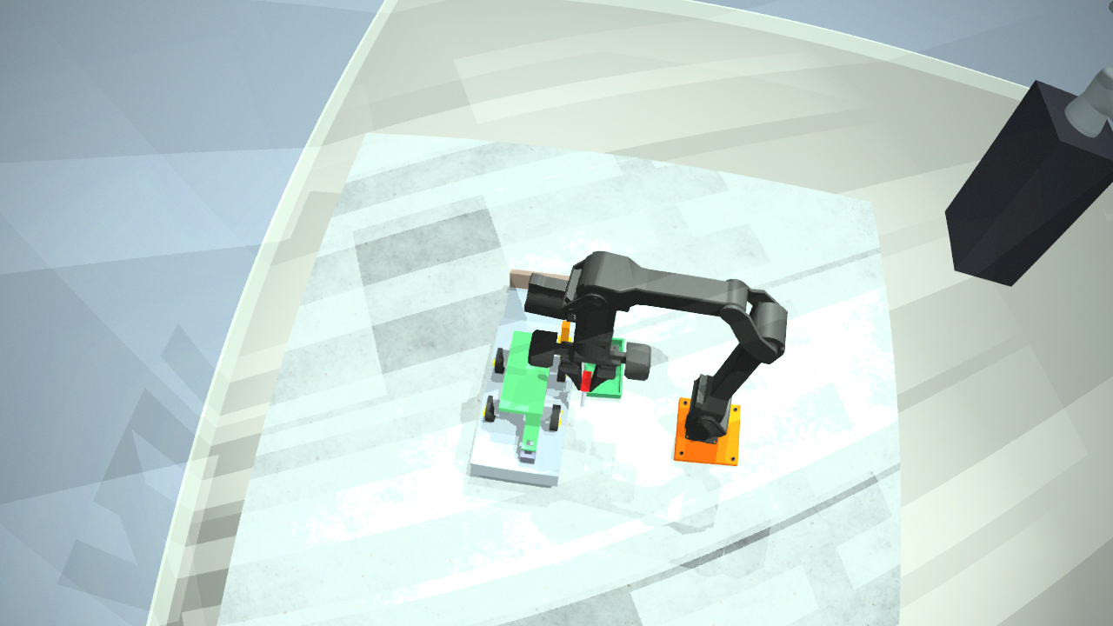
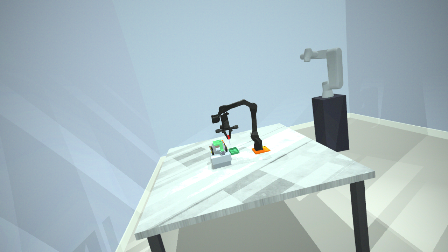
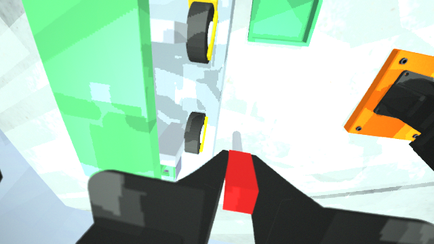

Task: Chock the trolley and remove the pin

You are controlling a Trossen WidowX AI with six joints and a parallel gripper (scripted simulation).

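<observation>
My gripper tip is 100 mm to the left of the yellow chock, 80 mm above it and 60 mm short of it. Round my gripper tip: red-headed stop pin (right at my gripper tip); green-topped trolley (100 mm ahead, 50 mm below, 10 mm to the right); grey ramp block (110 mm below, 100 mm ahead, 10 mm to the right).
</observation>
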